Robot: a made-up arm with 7 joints. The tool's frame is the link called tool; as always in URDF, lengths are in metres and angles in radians. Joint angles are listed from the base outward. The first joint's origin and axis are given. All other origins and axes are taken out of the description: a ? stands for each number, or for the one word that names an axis. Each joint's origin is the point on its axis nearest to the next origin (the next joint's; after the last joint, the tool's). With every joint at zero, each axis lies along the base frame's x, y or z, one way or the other. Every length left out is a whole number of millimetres.
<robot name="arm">
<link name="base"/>
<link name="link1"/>
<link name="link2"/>
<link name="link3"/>
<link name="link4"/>
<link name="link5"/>
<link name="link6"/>
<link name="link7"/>
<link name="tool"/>
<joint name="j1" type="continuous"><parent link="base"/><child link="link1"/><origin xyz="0 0 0.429"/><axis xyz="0 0 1"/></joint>
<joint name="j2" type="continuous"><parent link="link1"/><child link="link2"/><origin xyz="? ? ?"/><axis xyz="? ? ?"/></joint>
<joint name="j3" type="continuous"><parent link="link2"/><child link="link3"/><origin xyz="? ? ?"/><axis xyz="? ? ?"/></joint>
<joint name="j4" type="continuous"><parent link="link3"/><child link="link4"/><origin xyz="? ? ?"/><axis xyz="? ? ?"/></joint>
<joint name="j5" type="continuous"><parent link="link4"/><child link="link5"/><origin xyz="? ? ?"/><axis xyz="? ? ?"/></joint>
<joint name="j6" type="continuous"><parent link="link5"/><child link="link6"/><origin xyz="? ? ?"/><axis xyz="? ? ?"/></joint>
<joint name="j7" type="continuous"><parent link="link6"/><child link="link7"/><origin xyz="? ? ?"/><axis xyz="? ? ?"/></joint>
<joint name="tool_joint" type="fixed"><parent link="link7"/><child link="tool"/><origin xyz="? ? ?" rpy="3.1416 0 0"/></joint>
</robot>
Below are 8 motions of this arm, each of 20 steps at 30 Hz.
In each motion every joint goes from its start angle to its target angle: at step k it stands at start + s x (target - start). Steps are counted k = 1, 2, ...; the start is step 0. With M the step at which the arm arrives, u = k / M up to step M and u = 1 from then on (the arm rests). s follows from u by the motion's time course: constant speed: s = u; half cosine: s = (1 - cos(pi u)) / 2; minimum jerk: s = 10 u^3 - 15 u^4 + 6 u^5.
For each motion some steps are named. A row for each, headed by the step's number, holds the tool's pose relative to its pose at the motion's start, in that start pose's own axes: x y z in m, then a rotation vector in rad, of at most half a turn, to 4 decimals.
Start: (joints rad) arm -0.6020 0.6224 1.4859 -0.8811 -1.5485 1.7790 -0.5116
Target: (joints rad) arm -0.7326 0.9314 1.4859 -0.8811 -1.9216 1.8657 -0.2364
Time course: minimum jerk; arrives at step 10
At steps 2, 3, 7, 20:
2: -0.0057 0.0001 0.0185 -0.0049 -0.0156 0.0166
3: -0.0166 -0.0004 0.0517 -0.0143 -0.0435 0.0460
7: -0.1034 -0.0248 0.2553 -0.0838 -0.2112 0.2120
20: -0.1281 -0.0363 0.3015 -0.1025 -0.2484 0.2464

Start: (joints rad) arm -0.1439 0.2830 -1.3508 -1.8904 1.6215 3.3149 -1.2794
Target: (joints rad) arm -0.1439 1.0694 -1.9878 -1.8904 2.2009 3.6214 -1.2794
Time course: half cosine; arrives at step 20
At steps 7, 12, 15, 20:
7: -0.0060 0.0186 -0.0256 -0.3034 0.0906 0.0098
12: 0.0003 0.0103 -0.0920 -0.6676 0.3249 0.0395
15: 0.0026 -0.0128 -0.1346 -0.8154 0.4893 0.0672
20: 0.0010 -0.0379 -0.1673 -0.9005 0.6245 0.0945

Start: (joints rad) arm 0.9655 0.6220 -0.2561 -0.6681 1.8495 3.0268 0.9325
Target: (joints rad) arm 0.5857 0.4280 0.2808 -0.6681 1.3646 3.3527 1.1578
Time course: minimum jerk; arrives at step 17
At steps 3, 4, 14, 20:
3: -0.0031 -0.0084 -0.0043 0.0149 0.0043 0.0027
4: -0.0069 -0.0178 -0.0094 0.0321 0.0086 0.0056
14: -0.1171 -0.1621 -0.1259 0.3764 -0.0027 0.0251
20: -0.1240 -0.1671 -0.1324 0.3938 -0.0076 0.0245

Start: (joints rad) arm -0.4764 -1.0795 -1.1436 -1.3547 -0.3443 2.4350 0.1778
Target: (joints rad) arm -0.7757 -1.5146 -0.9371 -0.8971 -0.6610 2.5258 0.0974
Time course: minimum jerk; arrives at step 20
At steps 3, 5, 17, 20:
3: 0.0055 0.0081 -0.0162 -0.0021 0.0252 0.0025
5: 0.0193 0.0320 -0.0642 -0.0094 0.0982 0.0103
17: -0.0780 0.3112 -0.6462 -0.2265 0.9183 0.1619
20: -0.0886 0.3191 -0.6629 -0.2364 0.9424 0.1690

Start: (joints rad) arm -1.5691 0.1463 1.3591 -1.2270 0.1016 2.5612 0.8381
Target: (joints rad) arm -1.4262 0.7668 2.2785 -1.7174 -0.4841 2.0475 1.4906
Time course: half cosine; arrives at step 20
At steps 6, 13, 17, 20:
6: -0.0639 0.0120 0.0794 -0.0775 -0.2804 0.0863
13: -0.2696 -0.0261 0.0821 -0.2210 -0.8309 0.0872
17: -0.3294 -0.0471 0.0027 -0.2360 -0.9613 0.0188
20: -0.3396 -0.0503 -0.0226 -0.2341 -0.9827 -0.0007

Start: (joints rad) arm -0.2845 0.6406 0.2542 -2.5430 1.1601 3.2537 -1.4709
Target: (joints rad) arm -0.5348 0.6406 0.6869 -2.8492 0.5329 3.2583 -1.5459
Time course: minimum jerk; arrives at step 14
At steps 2, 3, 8, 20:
2: -0.0002 -0.0034 0.0011 0.0076 -0.0022 -0.0192
3: -0.0007 -0.0103 0.0030 0.0227 -0.0060 -0.0574
8: -0.0118 -0.1030 0.0129 0.2103 -0.0062 -0.5306
20: -0.0280 -0.1692 0.0040 0.3300 0.0364 -0.8459

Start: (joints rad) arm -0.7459 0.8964 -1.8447 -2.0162 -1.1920 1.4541 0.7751
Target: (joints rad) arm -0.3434 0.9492 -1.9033 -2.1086 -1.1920 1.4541 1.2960
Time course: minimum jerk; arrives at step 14
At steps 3, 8, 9, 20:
3: -0.0060 0.0110 -0.0095 0.0111 0.0143 0.0462
8: -0.0634 0.1012 -0.0746 0.1200 0.1128 0.4218
9: -0.0776 0.1206 -0.0859 0.1479 0.1297 0.5030
20: -0.1081 0.1595 -0.1058 0.2090 0.1587 0.6674

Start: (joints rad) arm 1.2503 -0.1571 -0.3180 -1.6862 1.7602 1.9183 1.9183
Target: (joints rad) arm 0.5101 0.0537 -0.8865 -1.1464 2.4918 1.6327 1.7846
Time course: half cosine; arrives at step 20
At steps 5, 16, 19, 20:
5: -0.0580 -0.0049 -0.1073 0.0832 -0.1596 -0.0833
16: -0.2316 0.2933 -0.5714 0.4673 -0.6165 -0.8495
19: -0.2386 0.3516 -0.5987 0.5068 -0.6166 -0.9584
20: -0.2389 0.3557 -0.6003 0.5094 -0.6161 -0.9659

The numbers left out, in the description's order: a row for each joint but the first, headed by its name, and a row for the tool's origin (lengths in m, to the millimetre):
j2: xyz 0 0 0, axis 0 1 0
j3: xyz 0 0 0.431, axis 0 0 1
j4: xyz 0.081 0 0, axis 0 -1 0
j5: xyz -0.108 0 0.502, axis 0 0 1
j6: xyz 0 0 0, axis 0 -1 0
j7: xyz 0.136 0 0, axis 0 0 -1
tool: xyz 0 0 0

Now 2 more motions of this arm.
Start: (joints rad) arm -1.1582 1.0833 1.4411 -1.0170 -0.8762 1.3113 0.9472
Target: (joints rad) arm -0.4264 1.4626 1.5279 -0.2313 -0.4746 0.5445 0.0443
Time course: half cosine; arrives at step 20
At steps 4, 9, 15, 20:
4: 0.0020 -0.0263 0.0154 0.0061 -0.0956 -0.1153
9: -0.0062 -0.1179 0.0928 0.0575 -0.4331 -0.5291
15: -0.0616 -0.2282 0.2399 0.2153 -0.8946 -1.0763
20: -0.0923 -0.2578 0.2968 0.2969 -1.0518 -1.2483

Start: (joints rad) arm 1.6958 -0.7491 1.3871 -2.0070 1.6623 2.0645 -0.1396
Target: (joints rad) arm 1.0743 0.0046 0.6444 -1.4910 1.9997 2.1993 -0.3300
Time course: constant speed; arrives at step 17
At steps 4, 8, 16, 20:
4: 0.1273 0.0451 -0.2115 0.2444 0.2905 0.1003
8: 0.1880 0.1471 -0.4507 0.4327 0.6299 0.1825
16: 0.0393 0.4344 -0.8971 0.6131 1.3982 0.2960
20: -0.0042 0.4699 -0.9411 0.6153 1.4981 0.3064

